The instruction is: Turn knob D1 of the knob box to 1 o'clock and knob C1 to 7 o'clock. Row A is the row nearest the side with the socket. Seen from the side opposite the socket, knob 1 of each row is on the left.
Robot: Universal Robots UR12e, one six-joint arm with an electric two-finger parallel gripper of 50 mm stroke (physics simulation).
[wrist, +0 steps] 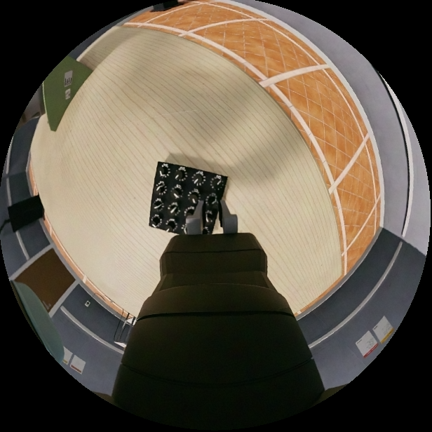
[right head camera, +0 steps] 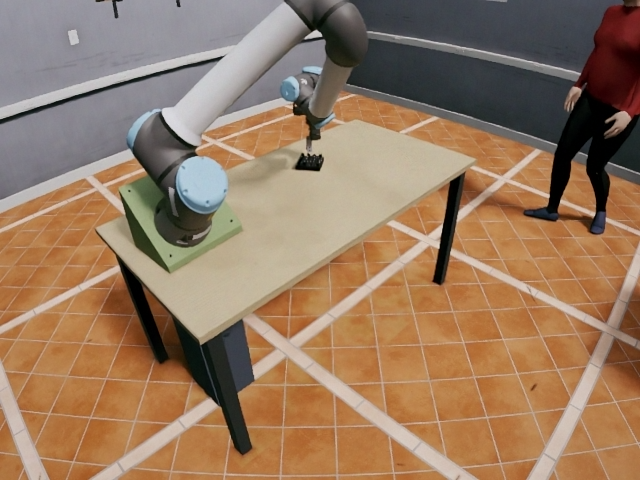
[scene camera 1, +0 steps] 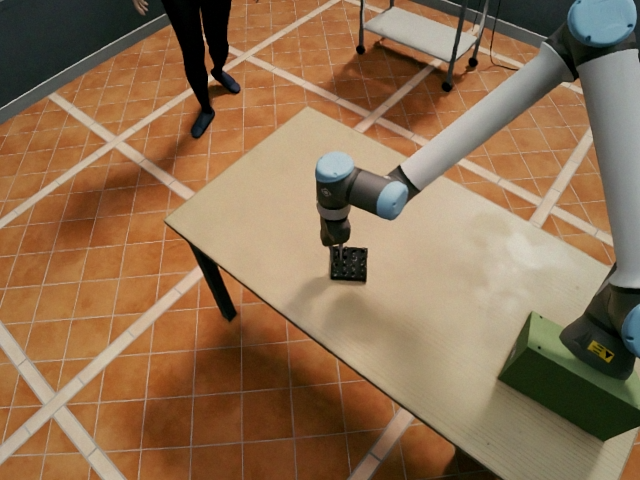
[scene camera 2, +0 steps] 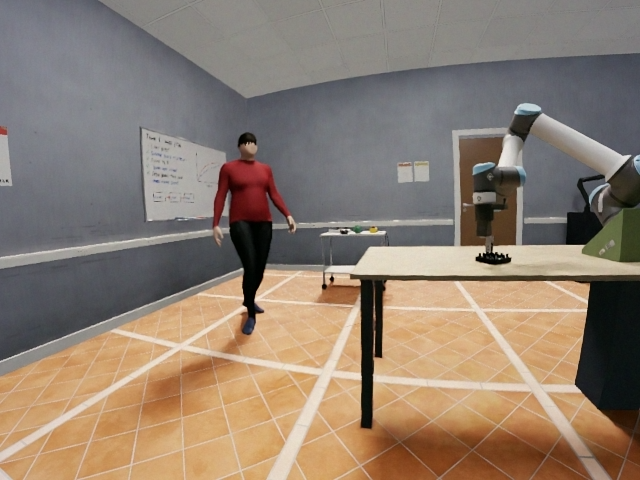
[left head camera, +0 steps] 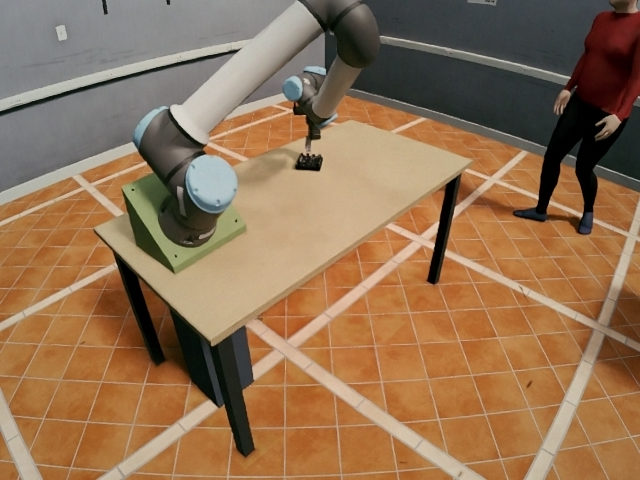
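Pixels of known places: gripper, fingertip midpoint: (right head camera: 309,150) (scene camera 1: 335,258) (scene camera 2: 489,251) (left head camera: 308,150); arm's base, origin of the base link: (right head camera: 182,219) (scene camera 1: 593,355) (left head camera: 187,219).
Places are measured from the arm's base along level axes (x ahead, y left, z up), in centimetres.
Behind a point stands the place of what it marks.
The black knob box (left head camera: 308,164) @(y 0.6, x 66.8, z -7.6 cm) (right head camera: 310,164) @(y -0.7, x 66.4, z -7.0 cm) (scene camera 1: 349,278) @(y 7.1, x 67.4, z -8.4 cm) (scene camera 2: 493,260) @(y 8.5, x 72.9, z -8.0 cm) (wrist: 188,184) lies on the table, with rows of black knobs with white markings on top. My gripper (left head camera: 308,149) @(y 5.2, x 73.3, z -4.7 cm) (right head camera: 309,148) @(y 5.2, x 73.3, z -4.7 cm) (scene camera 1: 336,255) @(y 5.2, x 73.3, z -4.7 cm) (scene camera 2: 489,251) @(y 5.2, x 73.3, z -4.7 cm) (wrist: 211,208) is open and points down over the box. In the wrist view its two fingers stand apart on either side of the box's right-hand column of knobs, and the left finger hides part of the neighbouring column. Whether the fingertips stand above the knobs or down beside one is hard to tell. The socket and row letters cannot be made out, and the lower box edge is partly hidden.
The wooden table (left head camera: 320,217) @(y -25.3, x 37.9, z -9.8 cm) (right head camera: 315,217) @(y -24.9, x 37.7, z -9.9 cm) (scene camera 1: 258,206) @(y -2.4, x 108.1, z -9.8 cm) carries the arm's green wedge base (left head camera: 149,222) @(y 4.5, x -11.0, z 3.2 cm) (scene camera 1: 563,395) @(y 14.3, x 4.4, z 0.8 cm) (wrist: 62,95). A person in red (left head camera: 604,67) (right head camera: 612,62) (scene camera 2: 249,191) stands on the floor beyond the table. A white cart (scene camera 1: 421,33) (scene camera 2: 336,235) stands further off.
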